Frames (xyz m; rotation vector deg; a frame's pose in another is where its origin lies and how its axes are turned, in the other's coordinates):
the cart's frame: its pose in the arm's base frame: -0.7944 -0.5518 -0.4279 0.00 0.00 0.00
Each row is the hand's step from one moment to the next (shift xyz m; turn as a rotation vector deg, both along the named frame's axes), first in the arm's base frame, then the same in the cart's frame.
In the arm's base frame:
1: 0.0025 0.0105 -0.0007 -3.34 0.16 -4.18
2: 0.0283 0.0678 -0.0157 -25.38 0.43 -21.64
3: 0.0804 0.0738 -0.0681 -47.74 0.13 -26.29
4: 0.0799 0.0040 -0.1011 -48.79 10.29 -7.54
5: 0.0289 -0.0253 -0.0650 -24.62 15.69 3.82
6: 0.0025 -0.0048 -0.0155 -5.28 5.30 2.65
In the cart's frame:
1: 0.0025 0.0105 -0.0007 -3.34 0.16 -4.18
2: 0.0283 0.0678 -0.0157 -25.38 0.43 -21.64
3: 0.0804 0.0738 -0.0681 -47.74 0.13 -26.29
4: 0.0799 0.0040 -0.1011 -48.79 10.29 -7.54
5: 0.0289 -0.0253 -0.0650 -24.62 15.69 3.82
6: 0.0025 -0.0048 -0.0155 -5.28 5.30 2.65

